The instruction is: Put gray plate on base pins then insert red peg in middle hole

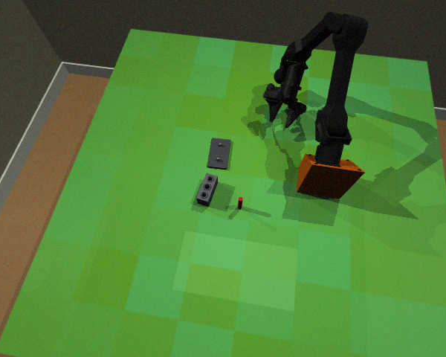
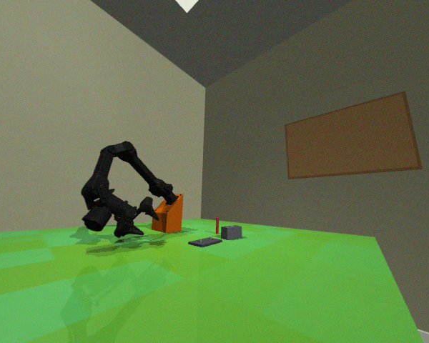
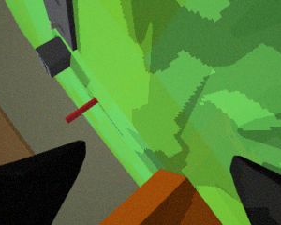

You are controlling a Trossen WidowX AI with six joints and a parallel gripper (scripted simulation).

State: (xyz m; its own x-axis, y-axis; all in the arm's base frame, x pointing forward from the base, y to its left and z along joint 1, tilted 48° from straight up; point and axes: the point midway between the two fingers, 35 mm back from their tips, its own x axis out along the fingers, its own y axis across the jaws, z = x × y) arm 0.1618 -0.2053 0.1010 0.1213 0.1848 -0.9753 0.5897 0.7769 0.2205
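My gripper tip is now 30 cm to the right of the gray plate, 19 cm short of it and 1 cm above it. The rest, counted from my gripper tip: red peg 32 cm to the left, 7 cm ahead, 1 cm below.
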